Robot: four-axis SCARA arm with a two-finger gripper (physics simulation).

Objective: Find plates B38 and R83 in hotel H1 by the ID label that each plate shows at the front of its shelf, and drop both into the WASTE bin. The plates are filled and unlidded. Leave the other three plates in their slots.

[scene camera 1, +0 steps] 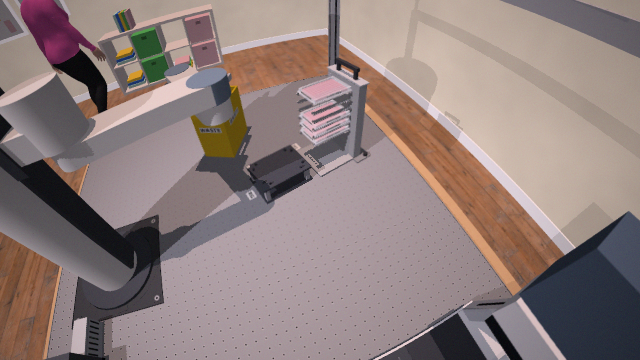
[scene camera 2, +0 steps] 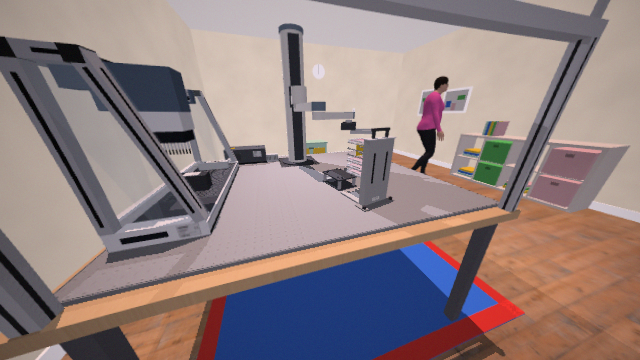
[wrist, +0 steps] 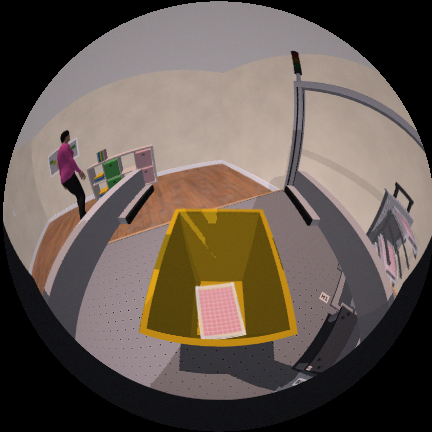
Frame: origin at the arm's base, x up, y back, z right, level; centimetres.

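Where they show: gripper, fingertip midpoint: (wrist: 218, 175); arm's base, origin of the base link: (scene camera 1: 120, 269) (scene camera 2: 297, 162).
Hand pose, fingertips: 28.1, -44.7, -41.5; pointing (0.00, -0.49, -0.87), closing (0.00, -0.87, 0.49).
Observation:
Each offset is from my fingertips to the top centre of the thing, as dx, dy, dz. "spot": to the spot under its first point.
My gripper (wrist: 218, 175) (scene camera 2: 361, 131) is open, with nothing between its fingers, high over the yellow WASTE bin @[-6.8, +1.2, +2.2] (scene camera 1: 220, 142) (wrist: 220, 342). In the wrist view a pink-filled, unlidded plate @[-24.8, +1.2, +2.4] (wrist: 220, 310) lies inside the bin, near its bottom; its ID label cannot be read. Hotel H1 (scene camera 1: 358, 117) (scene camera 2: 379, 185) stands to the right of the bin in scene camera 1 and at the right edge of the wrist view. One pink plate @[-0.2, -29.5, +24.6] (scene camera 1: 325, 90) is on its top shelf, and several more sit below across a gap. Their ID labels cannot be read.
A low black stand (scene camera 1: 280, 164) (scene camera 2: 340, 174) (wrist: 327, 340) is between the bin and the hotel's base. A large framed instrument @[spot: +19.5, -25.1, +89.9] (scene camera 1: 590, 280) (scene camera 2: 145, 90) is across the table. The hotel has a black top handle @[spot: +4.8, -36.9, +24.1] (scene camera 1: 348, 66). A person (scene camera 2: 432, 120) is beyond the table.

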